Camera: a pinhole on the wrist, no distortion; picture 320 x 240 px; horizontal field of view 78.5 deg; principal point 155.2 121.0 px. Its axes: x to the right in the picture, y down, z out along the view. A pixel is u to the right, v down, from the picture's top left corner.
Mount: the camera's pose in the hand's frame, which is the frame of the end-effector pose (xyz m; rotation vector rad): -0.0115 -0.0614 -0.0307 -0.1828 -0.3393 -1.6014
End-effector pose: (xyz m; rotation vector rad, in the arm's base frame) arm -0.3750 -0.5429 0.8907 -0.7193 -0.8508 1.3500
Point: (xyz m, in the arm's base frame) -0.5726 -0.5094 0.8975
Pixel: 80 168
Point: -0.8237 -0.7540 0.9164
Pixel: 122 57
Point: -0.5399 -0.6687 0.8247
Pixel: 35 13
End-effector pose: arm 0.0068 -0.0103 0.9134 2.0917 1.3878 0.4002
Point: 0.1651 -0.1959 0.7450
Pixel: 147 91
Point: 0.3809 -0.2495 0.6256
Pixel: 142 127
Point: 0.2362 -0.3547 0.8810
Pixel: 62 29
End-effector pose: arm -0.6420 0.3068 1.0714 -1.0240 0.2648 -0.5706
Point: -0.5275 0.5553 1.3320
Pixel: 239 133
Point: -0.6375 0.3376 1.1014
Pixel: 99 134
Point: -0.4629 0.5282 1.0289
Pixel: 62 153
